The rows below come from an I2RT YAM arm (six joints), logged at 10 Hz.
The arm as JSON. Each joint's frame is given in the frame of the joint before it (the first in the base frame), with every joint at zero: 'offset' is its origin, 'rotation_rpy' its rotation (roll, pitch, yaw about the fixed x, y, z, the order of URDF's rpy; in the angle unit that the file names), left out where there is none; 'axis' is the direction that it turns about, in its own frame. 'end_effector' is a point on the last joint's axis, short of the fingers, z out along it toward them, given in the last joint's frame.
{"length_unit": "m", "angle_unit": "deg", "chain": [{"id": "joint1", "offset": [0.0, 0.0, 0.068], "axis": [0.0, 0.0, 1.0]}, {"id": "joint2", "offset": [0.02, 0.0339, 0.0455], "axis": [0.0, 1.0, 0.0]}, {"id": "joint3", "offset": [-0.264, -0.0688, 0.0], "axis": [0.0, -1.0, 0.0]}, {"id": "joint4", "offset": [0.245, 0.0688, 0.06], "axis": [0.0, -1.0, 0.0]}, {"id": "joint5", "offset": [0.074, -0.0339, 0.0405], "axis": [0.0, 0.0, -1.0]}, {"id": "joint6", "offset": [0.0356, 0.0, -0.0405], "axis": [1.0, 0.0, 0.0]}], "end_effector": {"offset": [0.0, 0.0, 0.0], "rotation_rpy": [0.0, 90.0, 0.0]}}
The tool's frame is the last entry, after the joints.
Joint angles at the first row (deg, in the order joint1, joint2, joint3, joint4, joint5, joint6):
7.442, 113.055, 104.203, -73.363, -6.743, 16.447
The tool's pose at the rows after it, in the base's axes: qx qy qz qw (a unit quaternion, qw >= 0); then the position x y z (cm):
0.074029 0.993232 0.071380 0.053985 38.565 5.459 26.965
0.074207 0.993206 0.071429 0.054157 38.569 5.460 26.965
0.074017 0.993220 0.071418 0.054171 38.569 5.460 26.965
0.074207 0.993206 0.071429 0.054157 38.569 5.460 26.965
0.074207 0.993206 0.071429 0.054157 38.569 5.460 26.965
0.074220 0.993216 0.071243 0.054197 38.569 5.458 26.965
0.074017 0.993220 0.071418 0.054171 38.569 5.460 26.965
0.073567 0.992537 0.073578 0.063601 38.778 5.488 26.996
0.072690 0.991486 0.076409 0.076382 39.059 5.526 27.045
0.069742 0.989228 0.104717 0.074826 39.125 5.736 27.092
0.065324 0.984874 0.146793 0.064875 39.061 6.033 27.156
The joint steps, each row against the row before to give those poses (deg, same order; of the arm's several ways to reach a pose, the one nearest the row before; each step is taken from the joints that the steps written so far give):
0.000, 0.000, 0.001, -0.022, 0.000, -0.022
0.001, 0.000, -0.002, 0.023, 0.000, 0.023
0.000, 0.000, 0.000, 0.000, 0.000, -0.022
0.000, 0.000, 0.000, 0.000, 0.000, 0.022
0.000, 0.000, 0.000, 0.000, 0.000, 0.000
-0.001, -0.001, 0.000, 0.000, 0.022, -0.001
0.001, 0.001, 0.000, 0.000, -0.022, -0.021
-0.001, 0.001, 0.001, 1.114, -0.022, 0.021
0.000, -0.001, 0.001, 1.507, -0.022, 0.000
0.001, 0.000, -0.001, 0.526, -3.234, 0.023
-0.001, 0.000, 0.000, -0.066, -5.006, -0.001

